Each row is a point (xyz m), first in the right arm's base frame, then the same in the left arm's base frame.
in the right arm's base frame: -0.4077 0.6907 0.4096
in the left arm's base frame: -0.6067 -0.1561 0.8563
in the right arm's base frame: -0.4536 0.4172 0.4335
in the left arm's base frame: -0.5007 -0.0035 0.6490
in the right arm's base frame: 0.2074 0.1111 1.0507
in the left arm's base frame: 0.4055 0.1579 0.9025
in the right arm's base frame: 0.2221 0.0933 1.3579
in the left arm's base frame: 0.6691 0.0024 0.8671
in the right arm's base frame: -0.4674 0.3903 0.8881
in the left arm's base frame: -0.1258 -0.2495 0.5686
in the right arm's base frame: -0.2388 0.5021 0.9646
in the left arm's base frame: -0.0085 -0.2649 0.8066
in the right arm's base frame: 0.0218 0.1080 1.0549
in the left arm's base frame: 0.3303 0.0728 0.7557
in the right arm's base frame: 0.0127 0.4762 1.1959
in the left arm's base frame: 0.2982 -0.2634 0.9593
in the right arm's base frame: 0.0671 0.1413 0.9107
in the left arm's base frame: 0.2194 0.1526 0.8283
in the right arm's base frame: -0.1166 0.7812 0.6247
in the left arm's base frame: -0.3413 -0.2070 1.1136
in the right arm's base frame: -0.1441 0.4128 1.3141
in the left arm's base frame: 0.3517 -0.3589 0.7844
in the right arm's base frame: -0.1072 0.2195 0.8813
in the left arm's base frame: 0.0900 0.0360 0.7444
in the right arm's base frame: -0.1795 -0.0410 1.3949
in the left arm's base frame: 0.5786 -0.1104 0.4674
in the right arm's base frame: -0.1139 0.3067 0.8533
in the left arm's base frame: 0.0305 -0.0108 0.7962
